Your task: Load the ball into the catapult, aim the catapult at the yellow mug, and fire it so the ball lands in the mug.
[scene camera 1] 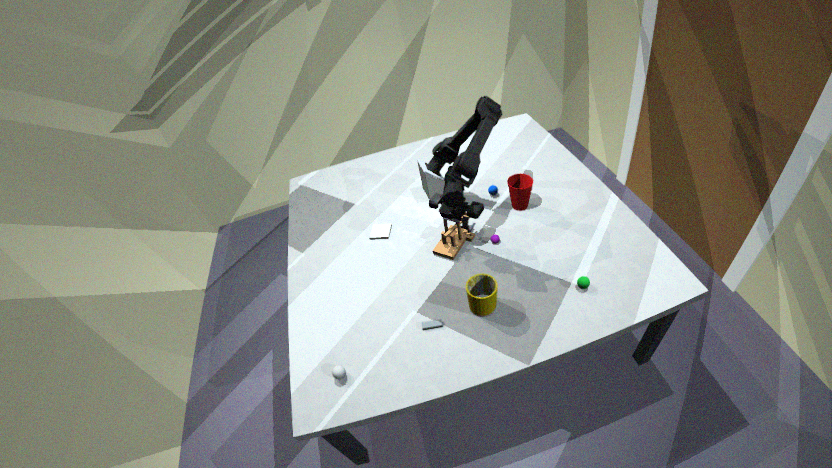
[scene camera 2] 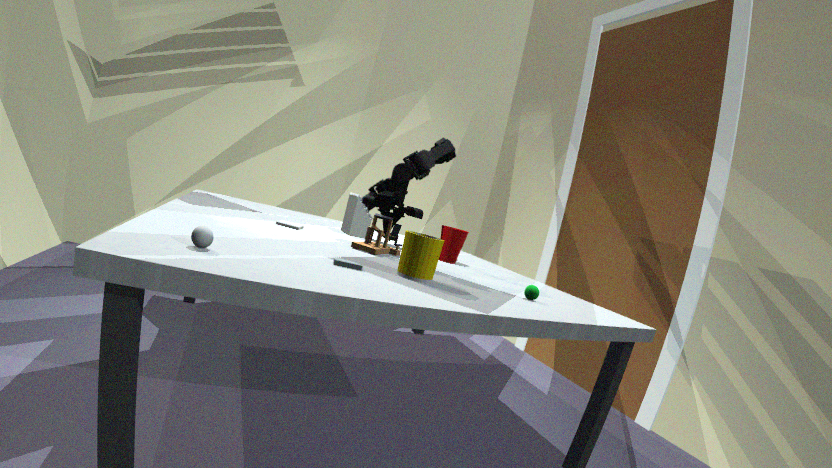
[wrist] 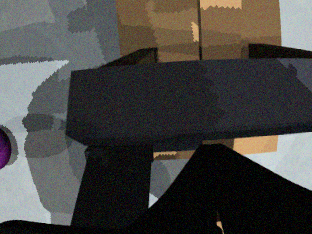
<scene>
My gripper shows in scene camera 1 (457, 224), in scene camera 2 and in the wrist view. A wooden catapult shows in scene camera 1, in scene camera 2 (374, 248) and in the wrist view. A red cup shows in scene camera 1 (520, 185) and in scene camera 2 (454, 239); in the wrist view it is out of frame. One and the same spot on the wooden catapult: (wrist: 181, 81) is (scene camera 1: 454, 220). One and the same spot on my gripper: (wrist: 215, 177) is (scene camera 2: 387, 224).
</scene>
